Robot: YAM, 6 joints.
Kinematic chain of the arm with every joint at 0, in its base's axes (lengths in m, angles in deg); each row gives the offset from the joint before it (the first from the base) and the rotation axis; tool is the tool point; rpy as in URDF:
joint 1: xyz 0 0 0.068 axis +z
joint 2: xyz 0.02 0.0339 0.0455 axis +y
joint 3: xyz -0.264 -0.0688 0 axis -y
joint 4: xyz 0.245 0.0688 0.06 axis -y
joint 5: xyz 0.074 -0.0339 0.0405 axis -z
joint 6: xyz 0.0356 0 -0.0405 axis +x
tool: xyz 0 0 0 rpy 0 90 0
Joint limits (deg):
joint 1: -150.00..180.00
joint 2: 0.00..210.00
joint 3: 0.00..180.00
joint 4: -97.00..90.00
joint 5: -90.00..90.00
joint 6: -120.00..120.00
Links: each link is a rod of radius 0.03 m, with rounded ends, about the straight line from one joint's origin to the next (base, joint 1, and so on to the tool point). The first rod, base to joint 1, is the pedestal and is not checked.
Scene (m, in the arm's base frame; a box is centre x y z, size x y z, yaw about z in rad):
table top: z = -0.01
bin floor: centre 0.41 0.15 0 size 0.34 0.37 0.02 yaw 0.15
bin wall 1: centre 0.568 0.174 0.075 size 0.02 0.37 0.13 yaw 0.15
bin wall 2: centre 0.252 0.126 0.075 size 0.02 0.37 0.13 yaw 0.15
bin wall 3: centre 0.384 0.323 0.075 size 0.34 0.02 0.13 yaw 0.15
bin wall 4: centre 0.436 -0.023 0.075 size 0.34 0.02 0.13 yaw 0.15
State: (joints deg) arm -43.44 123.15 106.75 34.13 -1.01 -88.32
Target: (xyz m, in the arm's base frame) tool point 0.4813 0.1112 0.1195
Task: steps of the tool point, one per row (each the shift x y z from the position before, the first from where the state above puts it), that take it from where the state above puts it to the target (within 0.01 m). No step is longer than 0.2 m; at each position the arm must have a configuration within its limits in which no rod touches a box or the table.
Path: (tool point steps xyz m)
1: 0.0723 0.1049 -0.0215
2: 0.0423 0.1188 -0.0215
3: 0.0102 0.1243 -0.0217
4: -0.0220 0.1208 -0.0215
5: 0.0000 0.0000 -0.1506

